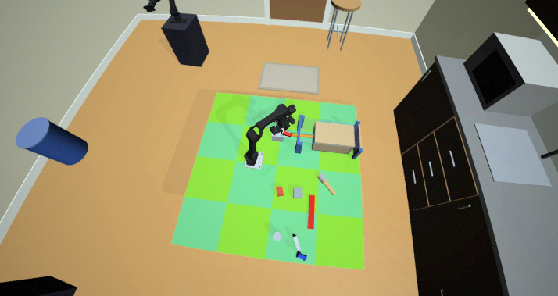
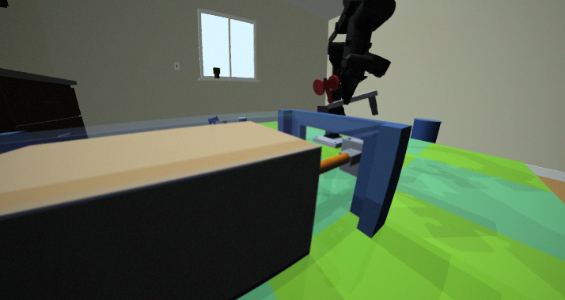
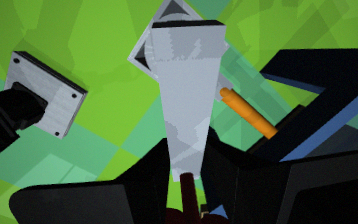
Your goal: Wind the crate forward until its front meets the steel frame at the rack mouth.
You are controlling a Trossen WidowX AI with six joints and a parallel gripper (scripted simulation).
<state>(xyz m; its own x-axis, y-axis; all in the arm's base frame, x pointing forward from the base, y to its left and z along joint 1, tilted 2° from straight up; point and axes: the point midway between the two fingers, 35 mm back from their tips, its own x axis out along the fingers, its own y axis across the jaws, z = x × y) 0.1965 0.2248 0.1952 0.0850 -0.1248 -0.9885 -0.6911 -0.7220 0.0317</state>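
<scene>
Right now the red-knobbed crank handle is 20 mm above my gripper tip. Also, from my gripper tip: blue steel frame: 110 mm ahead, 60 mm to the left, 70 mm below; then grey winch: 60 mm behind, 40 mm to the left, 150 mm below; then red knob: 30 mm ahead, 30 mm to the right, 30 mm above.
</scene>
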